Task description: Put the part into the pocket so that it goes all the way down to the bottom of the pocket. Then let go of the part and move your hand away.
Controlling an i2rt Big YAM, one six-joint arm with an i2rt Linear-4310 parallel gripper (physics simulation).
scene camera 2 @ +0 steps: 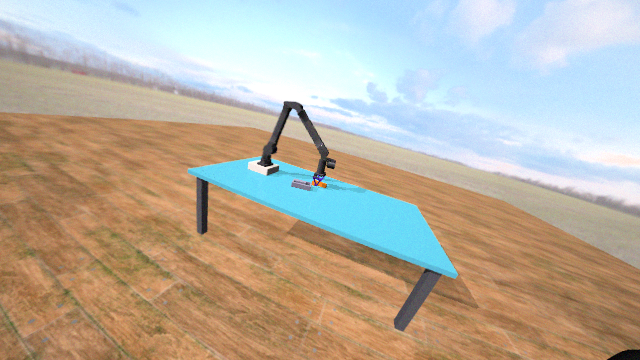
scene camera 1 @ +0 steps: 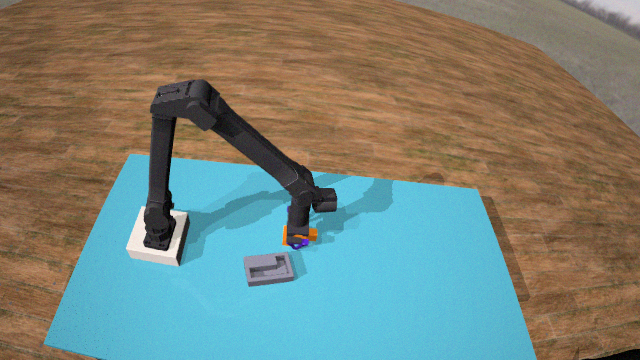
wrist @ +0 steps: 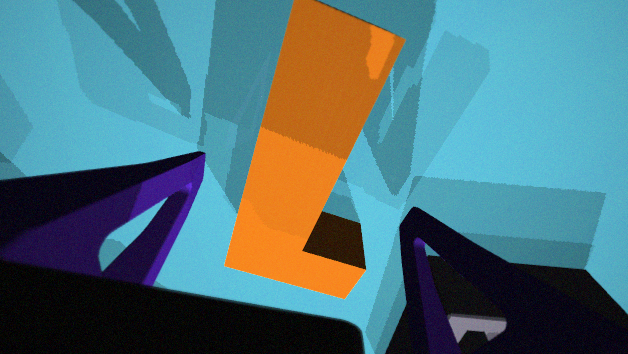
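The orange part, a long bar with a short leg at its near end in the wrist view, lies on the table beside the grey block. The grey block has a recessed pocket in its top. In the wrist view it is mostly hidden behind the right finger. My gripper is open, pointing down low over the part. Its purple fingers stand on either side of the part's near half, with nothing held. In scene camera 1 the gripper covers the part's middle.
The arm's white base block stands at the left of the blue table, left of the grey block. The grey block sits close to the gripper, towards the front of the table in scene camera 1.
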